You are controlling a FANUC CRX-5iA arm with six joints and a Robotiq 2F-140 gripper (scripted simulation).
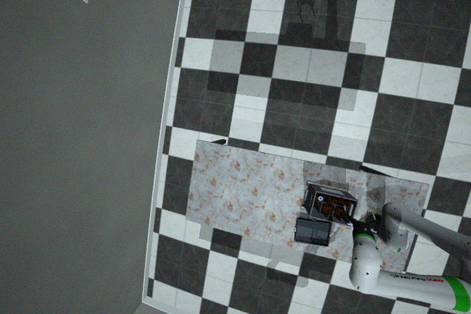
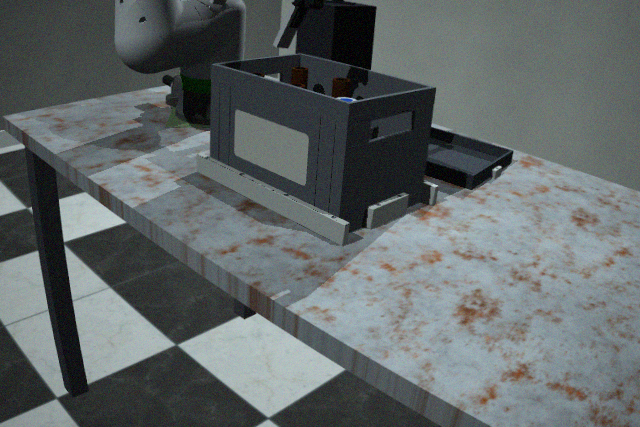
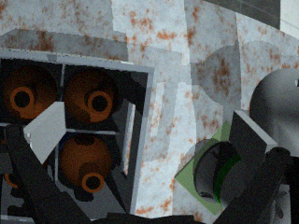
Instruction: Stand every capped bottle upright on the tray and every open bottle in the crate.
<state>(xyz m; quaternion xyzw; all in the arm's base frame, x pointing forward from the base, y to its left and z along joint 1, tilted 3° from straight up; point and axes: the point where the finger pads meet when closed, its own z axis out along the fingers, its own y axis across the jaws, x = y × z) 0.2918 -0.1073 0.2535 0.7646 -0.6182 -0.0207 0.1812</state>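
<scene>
My gripper is now 20 cm short of the capped bottle, 16 cm above it and 2 cm to the right of it. Also, from my hand: dark tray (34 cm to the left, 23 cm below, 10 cm ahead); then dark grey crate (16 cm below, 11 cm ahead, 5 cm to the left).
</scene>
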